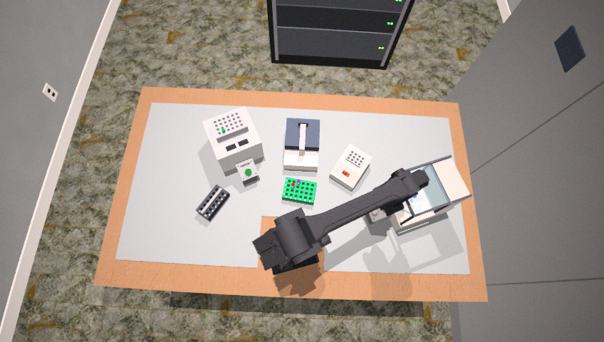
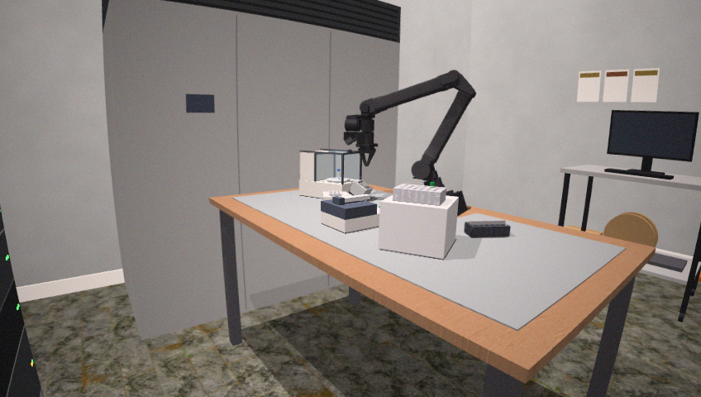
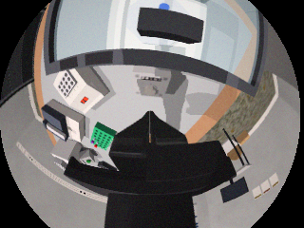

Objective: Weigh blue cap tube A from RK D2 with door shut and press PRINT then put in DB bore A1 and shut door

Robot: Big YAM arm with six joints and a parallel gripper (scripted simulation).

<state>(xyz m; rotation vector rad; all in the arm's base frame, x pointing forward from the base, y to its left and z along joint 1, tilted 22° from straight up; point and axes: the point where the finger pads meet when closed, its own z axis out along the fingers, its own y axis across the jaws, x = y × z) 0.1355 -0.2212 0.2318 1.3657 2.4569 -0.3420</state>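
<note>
My gripper is now 9 cm above the white print key. Round my hand: balance door (5 cm ahead, 11 cm to the right, 5 cm above); green rack RK (7 cm ahead, 30 cm to the left, 14 cm below); dry block DB (19 cm ahead, 10 cm to the left, 13 cm below).
</note>
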